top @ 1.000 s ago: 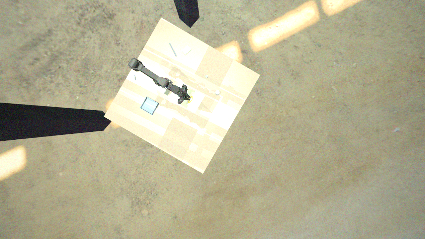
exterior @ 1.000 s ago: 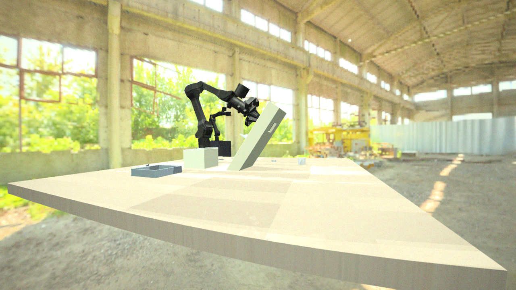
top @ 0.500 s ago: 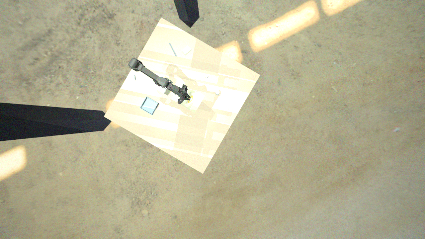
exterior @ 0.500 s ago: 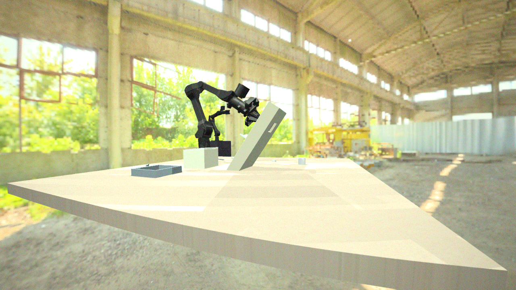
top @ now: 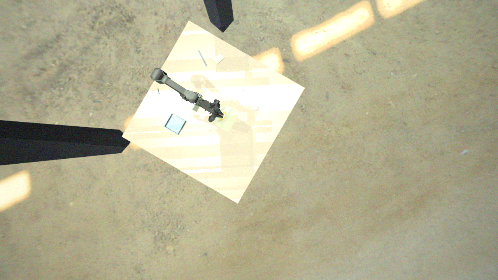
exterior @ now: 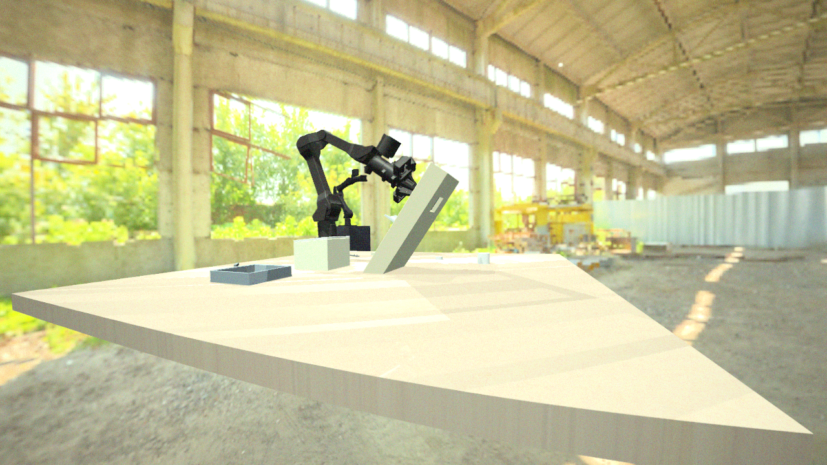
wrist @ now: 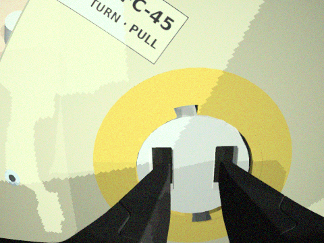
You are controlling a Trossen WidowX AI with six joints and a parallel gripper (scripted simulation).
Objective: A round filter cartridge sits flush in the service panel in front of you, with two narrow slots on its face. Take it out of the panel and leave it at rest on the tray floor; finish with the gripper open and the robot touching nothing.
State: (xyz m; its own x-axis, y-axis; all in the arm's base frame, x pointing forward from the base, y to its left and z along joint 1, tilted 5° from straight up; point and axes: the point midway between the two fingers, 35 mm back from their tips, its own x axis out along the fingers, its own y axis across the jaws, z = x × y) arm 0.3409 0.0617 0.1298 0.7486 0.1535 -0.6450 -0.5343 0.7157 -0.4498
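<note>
Now: the round filter cartridge 1 cm below my gripper tip and 1 cm ahead of it. The rest, counted from my gripper tip: white square: 46 cm behind, 39 cm to the left, 24 cm below; service panel: 8 cm below, 3 cm behind, 1 cm to the right; blue-grey tray: 36 cm behind, 35 cm to the right, 24 cm below.
</note>
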